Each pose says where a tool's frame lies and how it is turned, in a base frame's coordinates. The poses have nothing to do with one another.
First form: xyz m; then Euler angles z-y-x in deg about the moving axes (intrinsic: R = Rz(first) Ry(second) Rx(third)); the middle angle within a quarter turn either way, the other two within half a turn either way.
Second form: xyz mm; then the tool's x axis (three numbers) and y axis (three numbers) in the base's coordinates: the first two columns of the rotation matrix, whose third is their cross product. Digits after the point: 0 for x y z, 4 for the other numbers.
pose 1, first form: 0.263, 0.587, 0.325, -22.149, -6.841, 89.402
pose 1, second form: 263, 587, 325, 0.9196, -0.3743, 0.1191, -0.1064, 0.0546, 0.9928
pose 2, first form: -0.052, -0.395, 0.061, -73.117, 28.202, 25.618
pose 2, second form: -52, -395, 61, 0.2559, -0.8433, -0.4726, 0.9222, 0.0663, 0.3810
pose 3, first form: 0.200, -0.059, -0.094, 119.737, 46.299, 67.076
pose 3, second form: 200, -59, -94, -0.3427, 0.5999, -0.7230, -0.6685, 0.3850, 0.6363
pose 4, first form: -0.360, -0.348, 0.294, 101.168, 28.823, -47.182
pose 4, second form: -360, -348, 294, -0.1697, 0.8595, -0.4821, -0.5983, -0.4786, -0.6426
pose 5, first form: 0.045, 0.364, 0.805, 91.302, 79.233, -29.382
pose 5, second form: 45, 364, 805, -0.0042, 0.1868, -0.9824, -0.8602, -0.5017, -0.0917
